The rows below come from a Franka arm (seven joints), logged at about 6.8 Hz.
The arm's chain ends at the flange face. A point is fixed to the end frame.
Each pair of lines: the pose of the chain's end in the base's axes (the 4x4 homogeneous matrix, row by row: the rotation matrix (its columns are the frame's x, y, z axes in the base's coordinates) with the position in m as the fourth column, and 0 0 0 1 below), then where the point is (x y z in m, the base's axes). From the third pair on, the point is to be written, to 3 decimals.
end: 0.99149, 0.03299, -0.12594, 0.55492; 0.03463, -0.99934, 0.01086, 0.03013; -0.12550, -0.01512, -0.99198, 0.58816; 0, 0, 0, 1
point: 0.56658 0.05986 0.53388
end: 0.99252, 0.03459, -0.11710, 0.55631; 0.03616, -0.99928, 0.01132, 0.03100; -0.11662, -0.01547, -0.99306, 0.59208; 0, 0, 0, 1
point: 0.56841 0.06078 0.53792
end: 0.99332, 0.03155, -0.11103, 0.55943; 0.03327, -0.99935, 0.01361, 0.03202; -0.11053, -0.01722, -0.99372, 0.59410; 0, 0, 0, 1
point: 0.572 0.062 0.540
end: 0.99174, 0.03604, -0.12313, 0.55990; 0.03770, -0.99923, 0.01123, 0.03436; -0.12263, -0.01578, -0.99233, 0.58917; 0, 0, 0, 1
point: 0.572 0.064 0.535
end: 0.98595, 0.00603, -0.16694, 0.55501; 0.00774, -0.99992, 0.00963, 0.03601; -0.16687, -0.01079, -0.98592, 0.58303; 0, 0, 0, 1
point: 0.565 0.065 0.528
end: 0.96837, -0.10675, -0.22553, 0.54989; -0.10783, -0.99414, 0.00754, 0.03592; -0.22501, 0.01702, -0.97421, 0.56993; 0, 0, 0, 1
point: 0.560 0.063 0.514
